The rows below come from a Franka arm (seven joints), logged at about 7 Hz.
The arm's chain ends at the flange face. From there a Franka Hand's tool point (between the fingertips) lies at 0.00 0.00 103.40 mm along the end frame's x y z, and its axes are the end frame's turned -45 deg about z.
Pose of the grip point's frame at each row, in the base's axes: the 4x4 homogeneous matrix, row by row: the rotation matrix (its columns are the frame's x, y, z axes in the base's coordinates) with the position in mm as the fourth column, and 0 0 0 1 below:
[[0.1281 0.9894 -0.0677 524.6], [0.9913 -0.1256 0.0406 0.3], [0.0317 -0.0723 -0.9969 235.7], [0 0 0 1]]
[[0.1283 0.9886 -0.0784 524.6], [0.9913 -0.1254 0.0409 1.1], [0.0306 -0.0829 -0.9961 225.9], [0 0 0 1]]
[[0.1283 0.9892 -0.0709 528.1], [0.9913 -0.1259 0.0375 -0.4], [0.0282 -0.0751 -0.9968 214.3], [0 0 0 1]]
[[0.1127 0.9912 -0.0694 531.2], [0.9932 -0.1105 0.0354 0.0], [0.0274 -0.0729 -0.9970 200.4], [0 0 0 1]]
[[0.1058 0.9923 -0.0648 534.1], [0.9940 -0.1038 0.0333 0.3], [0.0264 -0.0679 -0.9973 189.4], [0 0 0 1]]
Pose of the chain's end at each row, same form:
[[0.7902 0.6090 -0.0677 531.6], [0.6121 -0.7898 0.0406 -3.9], [-0.0287 -0.0735 -0.9969 338.8], [0 0 0 1]]
[[0.7898 0.6083 -0.0784 532.7], [0.6123 -0.7896 0.0409 -3.1], [-0.0370 -0.0803 -0.9961 328.9], [0 0 0 1]]
[[0.7902 0.6087 -0.0709 535.4], [0.6119 -0.7900 0.0375 -4.3], [-0.0332 -0.0730 -0.9968 317.4], [0 0 0 1]]
[[0.7806 0.6212 -0.0694 538.4], [0.6242 -0.7804 0.0354 -3.7], [-0.0322 -0.0709 -0.9970 303.5], [0 0 0 1]]
[[0.7765 0.6269 -0.0648 540.8], [0.6295 -0.7763 0.0333 -3.1], [-0.0293 -0.0667 -0.9973 292.5], [0 0 0 1]]

